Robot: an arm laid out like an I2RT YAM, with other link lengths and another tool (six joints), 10 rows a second.
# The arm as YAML. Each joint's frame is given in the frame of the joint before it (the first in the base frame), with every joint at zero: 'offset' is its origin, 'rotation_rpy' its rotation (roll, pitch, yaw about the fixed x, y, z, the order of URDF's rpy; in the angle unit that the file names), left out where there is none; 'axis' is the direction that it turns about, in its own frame. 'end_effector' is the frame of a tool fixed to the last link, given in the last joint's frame.
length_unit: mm
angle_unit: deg
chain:
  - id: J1
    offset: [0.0, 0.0, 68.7]
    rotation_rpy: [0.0, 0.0, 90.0]
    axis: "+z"
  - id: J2
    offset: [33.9, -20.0, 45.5]
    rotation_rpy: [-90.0, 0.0, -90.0]
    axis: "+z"
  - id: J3
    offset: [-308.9, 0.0, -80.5]
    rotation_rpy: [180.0, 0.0, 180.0]
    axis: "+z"
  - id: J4
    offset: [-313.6, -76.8, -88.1]
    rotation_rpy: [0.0, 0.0, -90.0]
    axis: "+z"
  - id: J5
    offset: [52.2, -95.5, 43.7]
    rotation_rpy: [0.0, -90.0, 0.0]
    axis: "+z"
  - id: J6
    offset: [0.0, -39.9, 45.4]
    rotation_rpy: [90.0, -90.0, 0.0]
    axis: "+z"
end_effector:
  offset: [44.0, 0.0, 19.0]
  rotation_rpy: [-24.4, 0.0, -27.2]
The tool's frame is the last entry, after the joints.
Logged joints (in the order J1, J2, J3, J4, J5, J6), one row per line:
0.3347 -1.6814 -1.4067 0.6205 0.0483 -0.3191
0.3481 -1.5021 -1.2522 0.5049 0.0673 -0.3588
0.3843 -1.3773 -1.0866 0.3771 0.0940 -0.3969
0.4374 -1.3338 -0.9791 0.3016 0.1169 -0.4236
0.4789 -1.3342 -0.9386 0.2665 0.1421 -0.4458
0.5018 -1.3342 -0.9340 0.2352 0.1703 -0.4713
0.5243 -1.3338 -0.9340 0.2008 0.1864 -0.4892
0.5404 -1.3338 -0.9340 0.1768 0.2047 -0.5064
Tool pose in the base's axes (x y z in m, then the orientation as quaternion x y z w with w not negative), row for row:
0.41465 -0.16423 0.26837 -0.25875 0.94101 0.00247 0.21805
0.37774 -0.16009 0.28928 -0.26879 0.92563 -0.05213 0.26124
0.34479 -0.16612 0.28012 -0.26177 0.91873 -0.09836 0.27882
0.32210 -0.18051 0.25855 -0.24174 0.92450 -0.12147 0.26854
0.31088 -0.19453 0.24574 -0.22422 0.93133 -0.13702 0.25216
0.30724 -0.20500 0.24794 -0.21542 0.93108 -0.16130 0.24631
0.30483 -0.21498 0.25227 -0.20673 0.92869 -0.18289 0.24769
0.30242 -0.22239 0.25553 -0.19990 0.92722 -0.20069 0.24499
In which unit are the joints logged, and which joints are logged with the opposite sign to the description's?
The joints are logged in radians. Opposite sign: J1, J2, J3, J4.
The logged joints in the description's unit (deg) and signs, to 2 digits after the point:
-19.18 96.34 80.60 -35.55 2.77 -18.28
-19.94 86.06 71.75 -28.93 3.86 -20.56
-22.02 78.91 62.26 -21.61 5.39 -22.74
-25.06 76.42 56.10 -17.28 6.70 -24.27
-27.44 76.44 53.78 -15.27 8.14 -25.54
-28.75 76.44 53.51 -13.48 9.76 -27.00
-30.04 76.42 53.51 -11.50 10.68 -28.03
-30.96 76.42 53.51 -10.13 11.73 -29.01

